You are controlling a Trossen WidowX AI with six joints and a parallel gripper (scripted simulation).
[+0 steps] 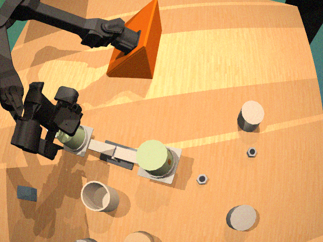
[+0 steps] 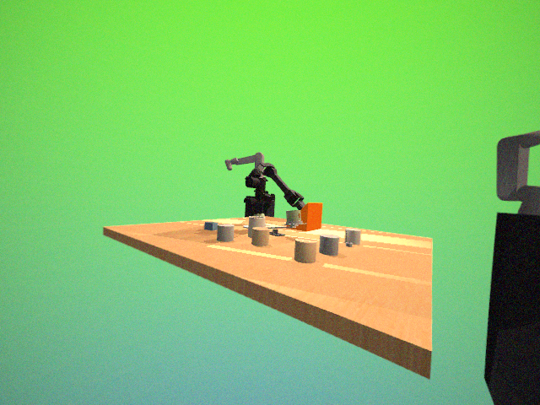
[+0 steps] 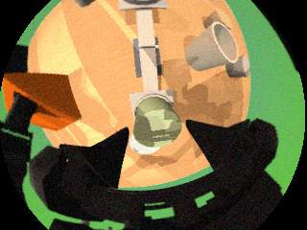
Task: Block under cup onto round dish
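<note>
Right now my gripper tip is 4 cm above the pale green block. The rest, counted from my gripper tip: blue block: 20 cm ahead, 16 cm to the right, 6 cm below; then beige cup: 16 cm ahead, 11 cm to the left, 4 cm below; then round white dish: 9 cm to the right, 8 cm below, 5 cm behind.
</note>
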